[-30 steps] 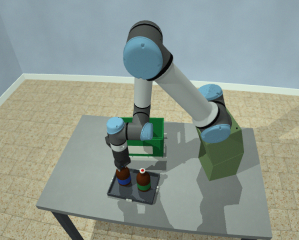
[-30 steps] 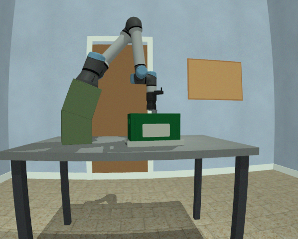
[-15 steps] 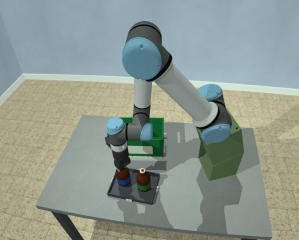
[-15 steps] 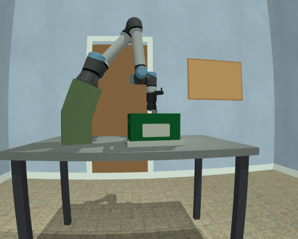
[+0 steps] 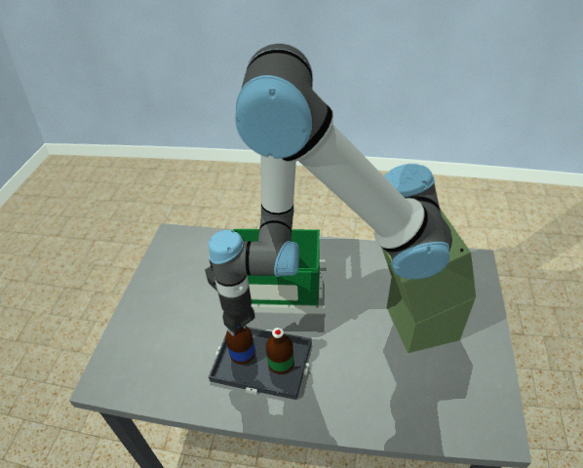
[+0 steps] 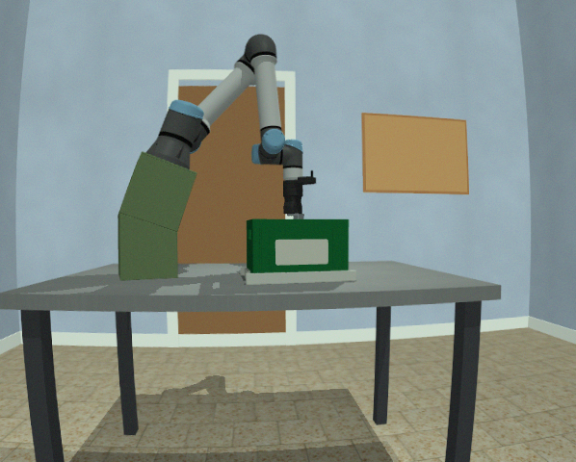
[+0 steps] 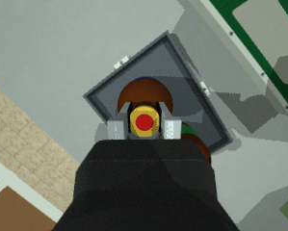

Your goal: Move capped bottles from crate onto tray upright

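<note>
Right now the dark grey tray is 60 mm behind my hand, 10 mm to the left of it and 140 mm below it. From my hand the other things lie so: green crate: 60 mm behind, 280 mm to the right, 70 mm below.
</note>
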